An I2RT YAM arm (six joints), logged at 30 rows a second.
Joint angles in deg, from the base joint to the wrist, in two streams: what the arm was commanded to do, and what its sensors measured. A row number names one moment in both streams.
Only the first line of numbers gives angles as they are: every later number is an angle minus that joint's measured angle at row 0.
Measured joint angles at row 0:
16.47 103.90 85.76 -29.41 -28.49 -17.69
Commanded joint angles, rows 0 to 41:
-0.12 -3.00 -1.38 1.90 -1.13 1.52
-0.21 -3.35 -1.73 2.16 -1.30 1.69
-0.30 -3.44 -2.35 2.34 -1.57 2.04
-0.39 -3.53 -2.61 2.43 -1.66 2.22
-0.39 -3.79 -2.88 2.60 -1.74 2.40
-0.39 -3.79 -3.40 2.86 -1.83 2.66
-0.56 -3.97 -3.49 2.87 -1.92 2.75
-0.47 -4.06 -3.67 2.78 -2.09 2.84
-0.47 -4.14 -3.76 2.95 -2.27 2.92
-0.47 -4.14 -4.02 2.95 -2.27 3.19
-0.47 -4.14 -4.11 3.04 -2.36 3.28
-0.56 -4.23 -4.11 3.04 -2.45 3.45
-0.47 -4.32 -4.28 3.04 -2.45 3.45
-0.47 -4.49 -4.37 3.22 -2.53 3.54
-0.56 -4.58 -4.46 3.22 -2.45 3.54
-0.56 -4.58 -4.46 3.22 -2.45 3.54
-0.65 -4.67 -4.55 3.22 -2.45 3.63
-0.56 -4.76 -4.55 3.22 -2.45 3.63
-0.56 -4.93 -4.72 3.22 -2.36 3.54
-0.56 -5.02 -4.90 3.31 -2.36 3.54
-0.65 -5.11 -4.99 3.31 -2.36 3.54
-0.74 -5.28 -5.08 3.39 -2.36 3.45
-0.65 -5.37 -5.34 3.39 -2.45 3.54
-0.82 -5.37 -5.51 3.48 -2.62 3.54
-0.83 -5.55 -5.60 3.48 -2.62 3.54
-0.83 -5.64 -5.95 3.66 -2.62 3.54
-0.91 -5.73 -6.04 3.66 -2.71 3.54
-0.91 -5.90 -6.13 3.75 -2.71 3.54
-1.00 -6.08 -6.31 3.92 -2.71 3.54
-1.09 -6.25 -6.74 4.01 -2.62 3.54
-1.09 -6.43 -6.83 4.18 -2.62 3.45
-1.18 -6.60 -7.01 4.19 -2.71 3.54
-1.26 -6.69 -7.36 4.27 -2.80 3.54
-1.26 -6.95 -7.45 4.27 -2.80 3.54
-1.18 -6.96 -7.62 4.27 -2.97 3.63
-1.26 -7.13 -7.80 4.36 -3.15 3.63
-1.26 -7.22 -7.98 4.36 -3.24 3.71
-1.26 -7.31 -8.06 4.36 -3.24 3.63
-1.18 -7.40 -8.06 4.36 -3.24 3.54
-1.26 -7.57 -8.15 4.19 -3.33 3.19
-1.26 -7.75 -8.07 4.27 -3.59 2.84
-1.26 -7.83 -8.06 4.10 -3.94 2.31
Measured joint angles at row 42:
-1.03 -5.05 -7.89 2.93 -2.19 3.47
